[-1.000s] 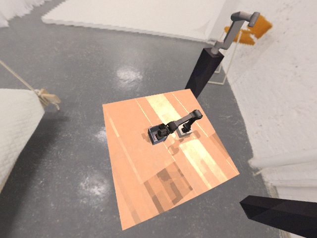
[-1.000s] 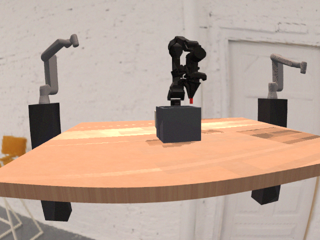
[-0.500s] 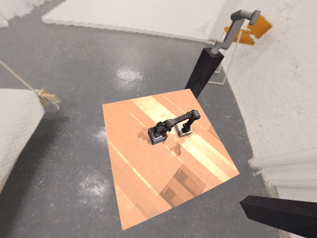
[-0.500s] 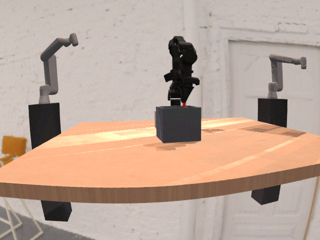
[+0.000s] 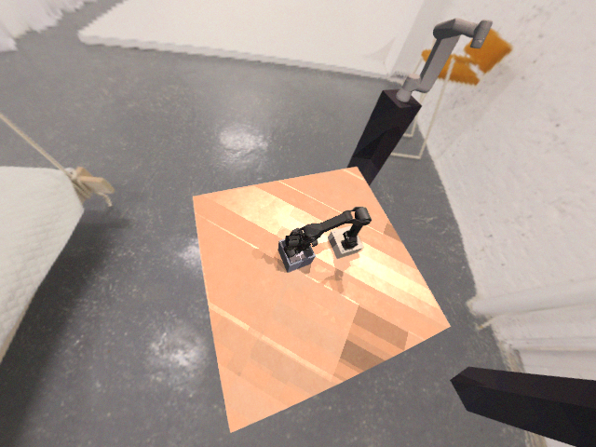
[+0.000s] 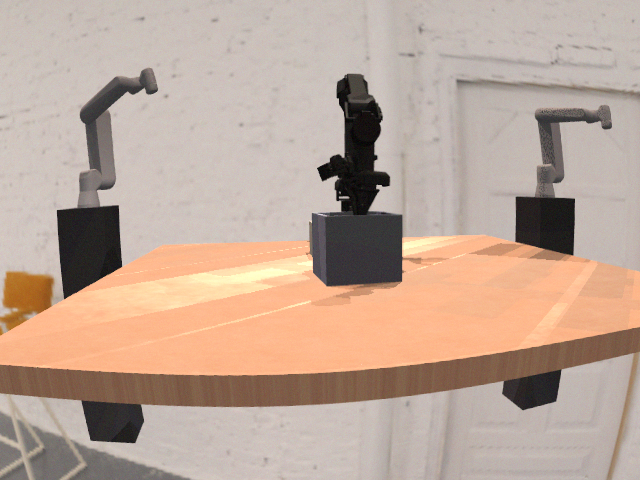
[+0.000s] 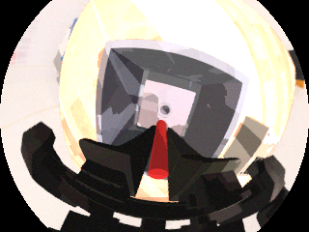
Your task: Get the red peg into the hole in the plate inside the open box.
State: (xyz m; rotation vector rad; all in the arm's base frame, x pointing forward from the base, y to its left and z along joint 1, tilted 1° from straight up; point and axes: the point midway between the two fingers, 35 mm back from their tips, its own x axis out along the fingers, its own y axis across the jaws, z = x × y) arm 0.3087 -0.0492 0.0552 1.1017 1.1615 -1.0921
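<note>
My gripper tip is 2 cm below the red peg. From my gripper tip the other things lie so: plate 1 cm to the right, 7 cm below.
</note>
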